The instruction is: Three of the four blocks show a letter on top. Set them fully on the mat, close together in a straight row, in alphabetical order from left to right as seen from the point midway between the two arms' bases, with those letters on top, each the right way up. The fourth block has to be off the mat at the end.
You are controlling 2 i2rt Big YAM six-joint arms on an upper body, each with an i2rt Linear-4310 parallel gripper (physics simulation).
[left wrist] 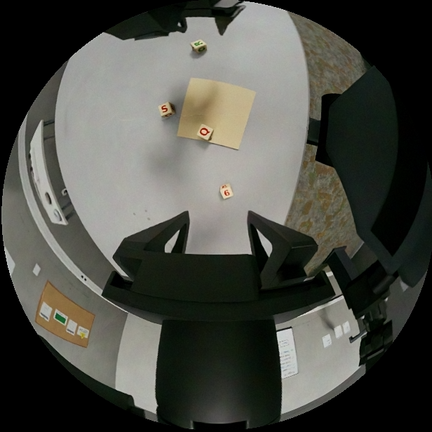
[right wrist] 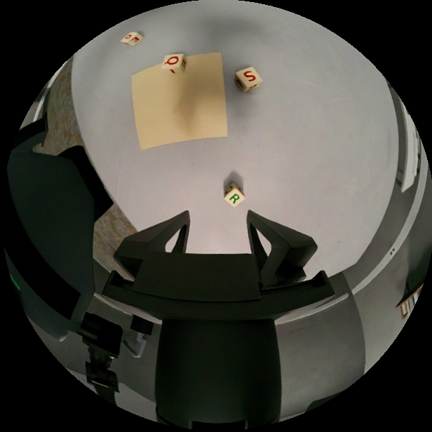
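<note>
A block with a red Q on top (left wrist: 205, 132) (right wrist: 174, 64) sits at one edge of the tan mat (left wrist: 232, 112) (right wrist: 155, 117); whether it is fully on is hard to tell. The S block (left wrist: 166, 109) (right wrist: 248, 79) lies beside the mat. The block with a green R on top (left wrist: 199, 46) (right wrist: 234, 195) is off the mat, turned at an angle. The fourth block (left wrist: 226, 191) (right wrist: 132, 38) is off the mat beyond the Q block; its top is hard to read. My left gripper (left wrist: 217, 215) is open near the fourth block. My right gripper (right wrist: 217, 214) is open near the R block.
The grey table (left wrist: 115, 150) (right wrist: 310, 150) carries the mat and blocks. Dark arm parts (left wrist: 365, 135) (right wrist: 45, 215) stand at the table's side in both views. The right arm's dark gripper parts show at the top of the left wrist view.
</note>
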